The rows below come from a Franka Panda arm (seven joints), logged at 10 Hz.
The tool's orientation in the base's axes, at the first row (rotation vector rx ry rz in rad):
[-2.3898 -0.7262 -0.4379]
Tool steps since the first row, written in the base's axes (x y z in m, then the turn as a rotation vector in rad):
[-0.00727 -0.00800 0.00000 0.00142 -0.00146 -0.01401]
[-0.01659 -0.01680 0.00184 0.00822 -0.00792 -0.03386]
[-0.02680 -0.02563 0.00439 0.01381 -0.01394 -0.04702]
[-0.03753 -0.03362 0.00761 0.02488 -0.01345 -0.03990]
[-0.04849 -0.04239 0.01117 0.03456 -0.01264 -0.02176]
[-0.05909 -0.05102 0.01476 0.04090 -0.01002 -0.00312]
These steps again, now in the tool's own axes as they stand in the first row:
[-0.00894 0.00109 -0.00598 -0.00588 0.00808 0.01003]
[-0.01897 0.00069 -0.01416 -0.01213 0.02530 0.02213]
[-0.02940 -0.00054 -0.02301 -0.01610 0.03852 0.02920]
[-0.03961 -0.00293 -0.03192 -0.00382 0.04154 0.02552]
[-0.05015 -0.00509 -0.04161 0.01254 0.03861 0.01340]
[-0.06034 -0.00714 -0.05119 0.02719 0.03227 0.00157]

